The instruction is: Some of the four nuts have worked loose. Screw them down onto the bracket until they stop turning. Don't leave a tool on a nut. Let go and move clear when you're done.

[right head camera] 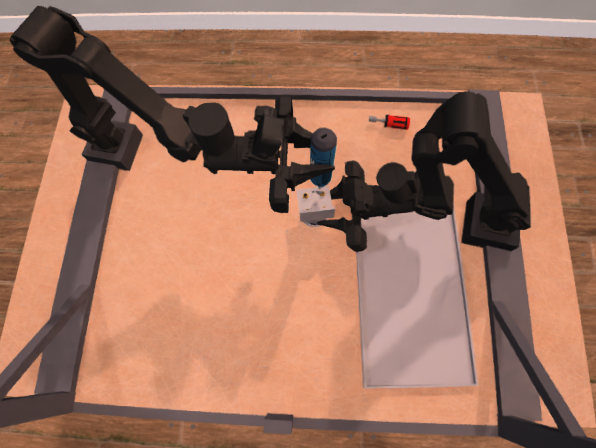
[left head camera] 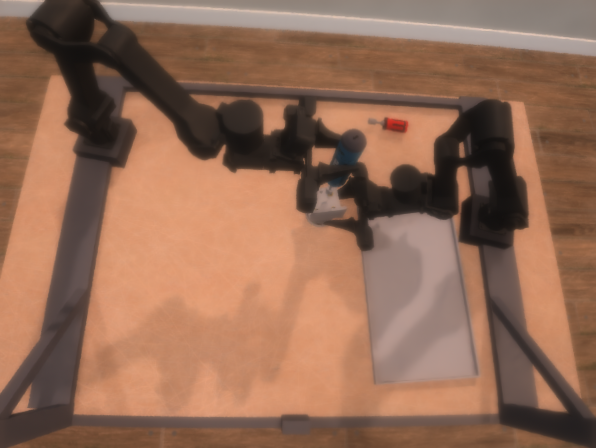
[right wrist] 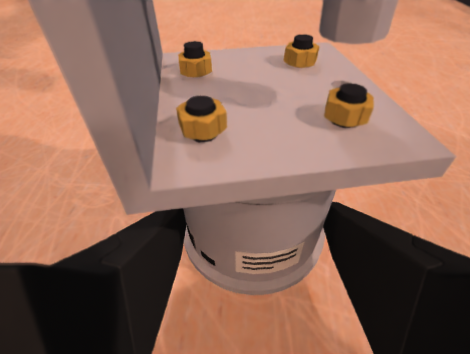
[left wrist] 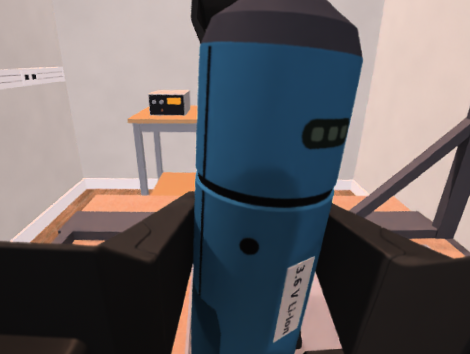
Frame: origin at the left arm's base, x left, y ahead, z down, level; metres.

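Seen in the pictures: left gripper, between the fingertips: [right head camera: 335,155] [left head camera: 358,156] [left wrist: 251,204]; right gripper, between the fingertips: [right wrist: 254,212]; left arm's base, origin of its link: [right head camera: 108,139] [left head camera: 102,134]; right arm's base, origin of its link: [right head camera: 497,218] [left head camera: 493,219].
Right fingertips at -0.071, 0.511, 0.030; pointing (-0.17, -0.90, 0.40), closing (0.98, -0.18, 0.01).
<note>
Offsets run from my right fingertips to a thing's top centre, as dx, dy, dz. "spot": to the spot under its first point.
My left gripper [left head camera: 346,157] [right head camera: 322,156] [left wrist: 251,204] is shut on a blue powered screwdriver @[+0.012, +0.002, -0.305] [left head camera: 351,148] [right head camera: 323,150] [left wrist: 265,150]. Its grey socket @[spot: +0.017, +0.006, -0.070] [right wrist: 357,17] hangs above the bracket's far right area, apart from the nuts. My right gripper [right wrist: 254,212] is shut on the grey round base under the bracket [left head camera: 327,215] [right head camera: 316,214] [right wrist: 260,150]. In the right wrist view, the near left nut @[-0.012, +0.016, -0.054] [right wrist: 201,120] and near right nut @[+0.021, +0.004, -0.054] [right wrist: 349,107] stand raised, with dark thread below them. The far left nut @[-0.024, -0.018, -0.052] [right wrist: 195,65] and far right nut @[+0.010, -0.029, -0.053] [right wrist: 301,54] look seated on the plate.
A red screwdriver @[+0.258, +0.123, -0.011] [left head camera: 396,125] [right head camera: 398,122] lies near the back edge, right of the blue tool. A grey tray @[-0.111, +0.219, +0.003] [left head camera: 420,350] [right head camera: 420,350] lies on the right, partly under my right arm. The bracket's upright wall [right wrist: 100,90] rises at the left of the nuts.
</note>
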